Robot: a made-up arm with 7 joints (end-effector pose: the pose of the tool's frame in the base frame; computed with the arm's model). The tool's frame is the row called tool.
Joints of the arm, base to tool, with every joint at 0 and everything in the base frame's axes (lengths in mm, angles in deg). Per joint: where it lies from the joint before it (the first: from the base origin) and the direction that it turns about. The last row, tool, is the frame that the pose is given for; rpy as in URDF.
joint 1: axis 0.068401 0.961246 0.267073 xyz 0 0 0
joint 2: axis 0.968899 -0.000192 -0.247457 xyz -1 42 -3
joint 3: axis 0.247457 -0.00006 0.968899 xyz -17 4 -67
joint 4: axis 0.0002 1 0.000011 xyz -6 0 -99
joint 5: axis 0.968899 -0.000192 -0.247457 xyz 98 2 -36
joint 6: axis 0.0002 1 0.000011 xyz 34 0 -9
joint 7: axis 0.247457 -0.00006 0.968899 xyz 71 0 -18
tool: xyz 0 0 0 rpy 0 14.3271 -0.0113
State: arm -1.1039 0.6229 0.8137 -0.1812 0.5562 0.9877 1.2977
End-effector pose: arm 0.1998 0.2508 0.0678 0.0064 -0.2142 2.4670
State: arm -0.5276 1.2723 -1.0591 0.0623 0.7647 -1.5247 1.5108
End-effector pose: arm 0.1033 0.1083 -0.1811 0.0668 -0.8422 -0.8339
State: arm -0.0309 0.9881 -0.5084 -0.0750 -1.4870 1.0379 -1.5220
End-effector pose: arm 0.0911 0.1025 -0.2429 -1.6801 1.0786 -1.5353
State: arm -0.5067 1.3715 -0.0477 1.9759 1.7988 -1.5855 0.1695
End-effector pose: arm 0.0088 0.3083 -0.1319 0.8852 1.0652 -1.1021
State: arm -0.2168 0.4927 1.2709 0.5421 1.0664 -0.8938 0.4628
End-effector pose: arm 0.1123 0.2990 -0.1487 1.3342 -0.2124 0.8646
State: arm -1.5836 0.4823 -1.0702 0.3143 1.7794 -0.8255 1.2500
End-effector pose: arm 0.2889 -0.1057 -0.0501 1.1804 -2.6076 -1.0543
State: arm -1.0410 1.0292 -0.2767 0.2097 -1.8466 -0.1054 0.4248
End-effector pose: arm 0.3124 0.1279 0.0450 -0.8576 -0.2155 0.0496
